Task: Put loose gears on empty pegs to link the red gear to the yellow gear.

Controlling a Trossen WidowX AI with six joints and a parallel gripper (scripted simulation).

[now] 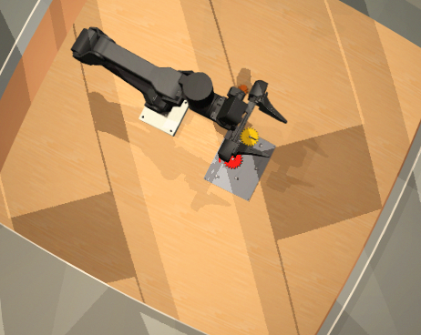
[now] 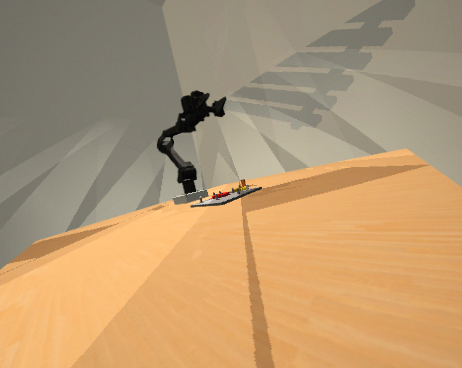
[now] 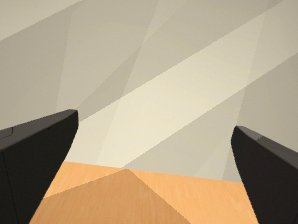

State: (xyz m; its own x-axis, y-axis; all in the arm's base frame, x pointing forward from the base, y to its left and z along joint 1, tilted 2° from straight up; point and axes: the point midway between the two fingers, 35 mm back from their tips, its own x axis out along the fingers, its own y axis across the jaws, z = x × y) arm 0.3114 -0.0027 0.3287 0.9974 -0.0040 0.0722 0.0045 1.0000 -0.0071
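My gripper tip is now 130 mm past the orange gear, 160 mm to the right of it and 360 mm above it. From my gripper tip the other things lie so: red gear: 50 mm behind, 60 mm to the right, 360 mm below.
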